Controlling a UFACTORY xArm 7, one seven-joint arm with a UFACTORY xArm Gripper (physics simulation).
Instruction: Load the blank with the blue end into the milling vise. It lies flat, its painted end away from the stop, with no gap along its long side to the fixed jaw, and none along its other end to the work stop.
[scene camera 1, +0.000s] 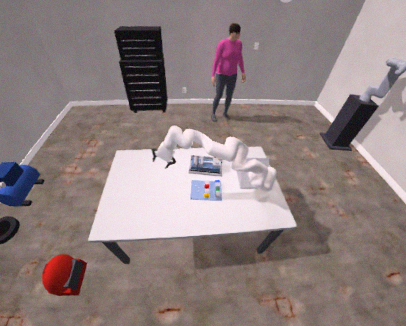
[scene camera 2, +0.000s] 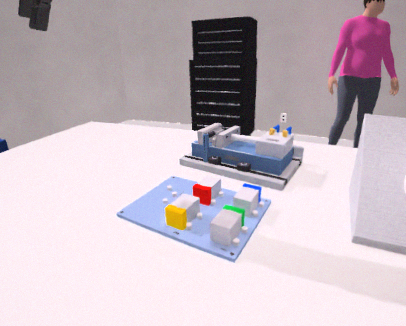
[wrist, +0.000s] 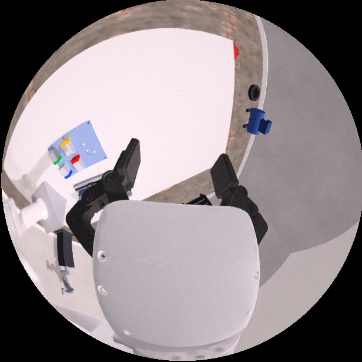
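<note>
The blank with the blue end (scene camera 1: 217, 184) (scene camera 2: 245, 202) (wrist: 65, 169) lies flat on the light blue board (scene camera 1: 195, 195) (scene camera 2: 142, 208) (wrist: 95, 132), at the corner nearest the vise and the grey block. Its painted end points to the vise side. The milling vise (scene camera 1: 205, 165) (scene camera 2: 235, 156) stands behind the board, with grey jaws on a blue body; no blank shows in it, though its inside is partly hidden. In the wrist view a finger covers much of it. My gripper (scene camera 1: 161, 163) (wrist: 179, 155) is open and empty, high above the table's back left part. Part of it shows top left in scene camera 2.
Blanks with red (scene camera 1: 206, 185) (scene camera 2: 202, 194) (wrist: 75, 159), yellow (scene camera 1: 206, 195) (scene camera 2: 176, 217) (wrist: 65, 143) and green (scene camera 2: 234, 215) (wrist: 58, 160) ends lie on the board among small white pegs. A grey block (scene camera 2: 380, 185) (wrist: 52, 200) stands right of the vise, near the arm's base.
</note>
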